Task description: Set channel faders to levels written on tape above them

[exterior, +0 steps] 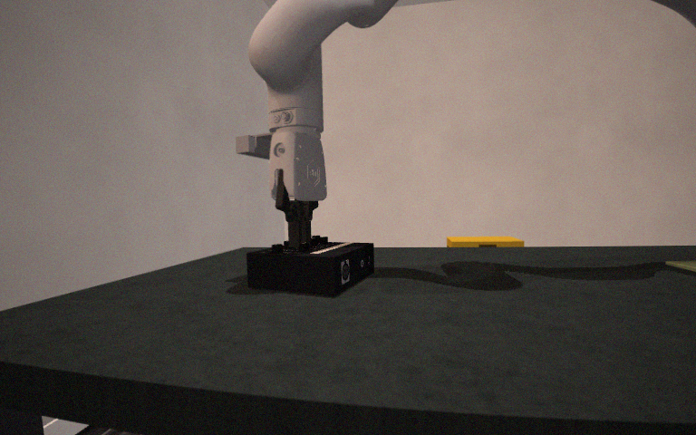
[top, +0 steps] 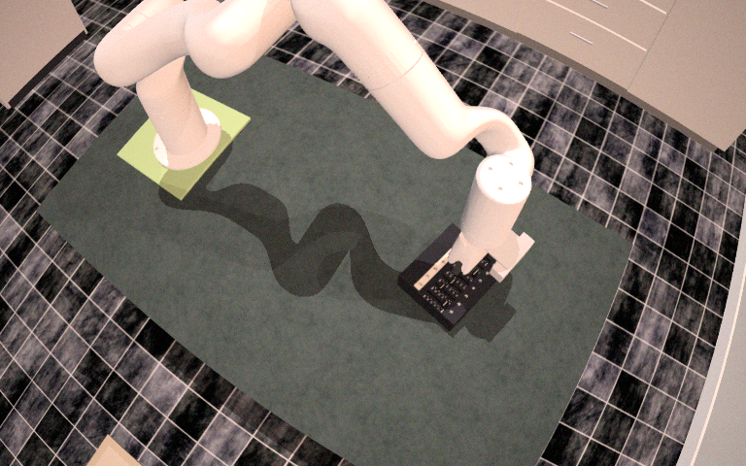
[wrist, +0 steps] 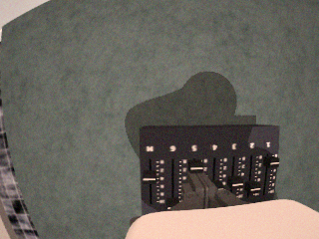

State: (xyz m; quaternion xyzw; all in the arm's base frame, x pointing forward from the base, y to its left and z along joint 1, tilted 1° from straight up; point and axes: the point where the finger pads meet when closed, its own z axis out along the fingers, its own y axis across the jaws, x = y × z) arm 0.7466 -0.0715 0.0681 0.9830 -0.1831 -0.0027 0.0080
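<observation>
My hand is 30 mm short of the master fader, 40 mm to the right of it and 10 mm above it.
</observation>
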